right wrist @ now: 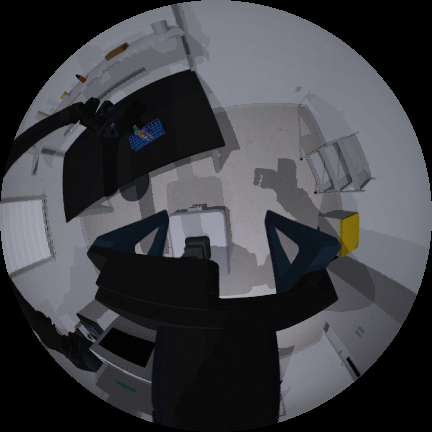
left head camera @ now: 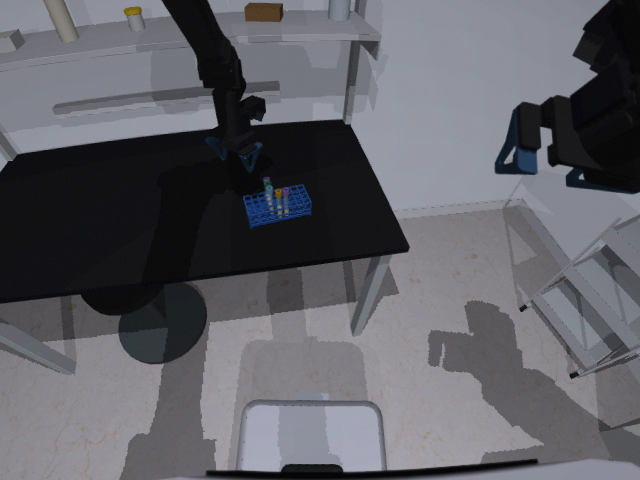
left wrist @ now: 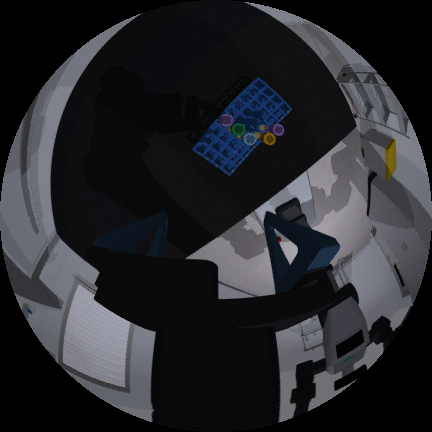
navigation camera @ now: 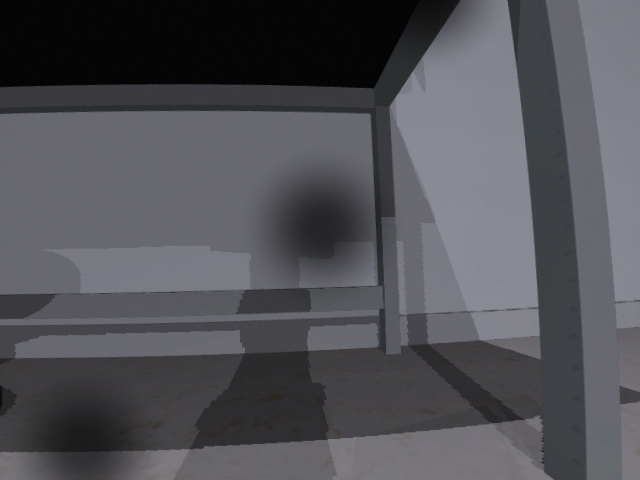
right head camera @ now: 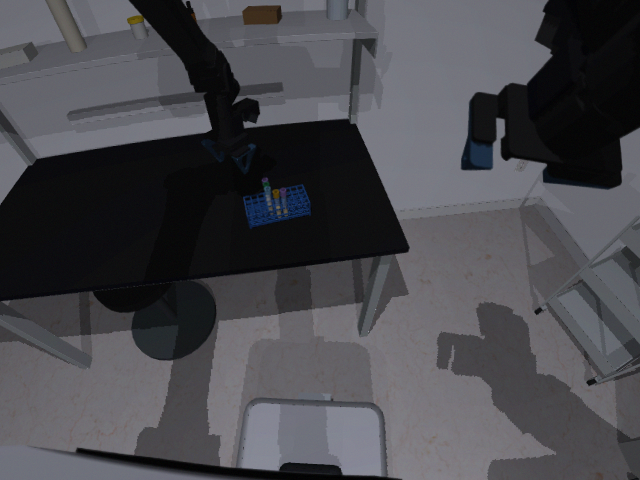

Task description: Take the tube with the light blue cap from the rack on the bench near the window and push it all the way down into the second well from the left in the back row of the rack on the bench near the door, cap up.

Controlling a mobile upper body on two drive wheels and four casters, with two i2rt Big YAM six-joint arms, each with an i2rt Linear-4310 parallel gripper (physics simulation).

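Frame: origin at the left arm's base, x ahead, y left, z up, level; millimetres.
Seen in the pictures: left gripper, fingertip midpoint: (right wrist: 112, 133) (left head camera: 237, 165) (left wrist: 215, 216) (right head camera: 233, 167); right gripper, fingertip midpoint: (right wrist: 216, 215) (left head camera: 532, 174) (right head camera: 504, 170); left arm's base, link origin: (left wrist: 304, 376).
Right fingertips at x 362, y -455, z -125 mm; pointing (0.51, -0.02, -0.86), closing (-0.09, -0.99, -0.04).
Observation:
Offsets run from my right fingertips to a thing's middle. "spot": to the spot under its first point. Level surfaces: height alone.
The tube with the light blue cap @(dx +411, dy +378, dz -460 mm) (left head camera: 269, 189) (right head camera: 267, 190) (left wrist: 250, 139) stands upright, cap up, in the blue wire rack @(spot: dx +366, dy +438, dz -517 mm) (left head camera: 251, 224) (right head camera: 250, 224) (left wrist: 212, 161) on the black bench @(dz -523 mm) (left head camera: 330, 149) (right head camera: 330, 149) (left wrist: 135, 45). A green-capped tube @(dx +431, dy +385, dz -460 mm) (left wrist: 238, 129) and a purple-capped tube @(dx +451, dy +392, dz -460 mm) (left wrist: 226, 120) stand in line behind it. An orange-capped tube @(dx +397, dy +351, dz -460 mm) (left head camera: 278, 191) (left wrist: 269, 139) and another purple-capped tube @(dx +404, dy +331, dz -460 mm) (left head camera: 285, 191) (left wrist: 278, 129) stand to its right. My left gripper (left head camera: 233, 155) (right head camera: 227, 156) (left wrist: 215, 216) is open and empty above the bench, behind and left of the rack. My right gripper (right wrist: 216, 215) is open and empty, far from the bench. The second rack does not show.
A wall shelf (left head camera: 217, 43) (right head camera: 217, 43) with a brown box @(spot: dx +825, dy +423, dz -39 mm) (left head camera: 263, 12) runs above the bench's back. A round-based stool (left head camera: 191, 330) stands under the bench's front edge. A wire cart (right wrist: 306, 155) and a yellow-fronted box @(dx -402, dy -1351, dz -1060 mm) (right wrist: 349, 234) stand at the right.

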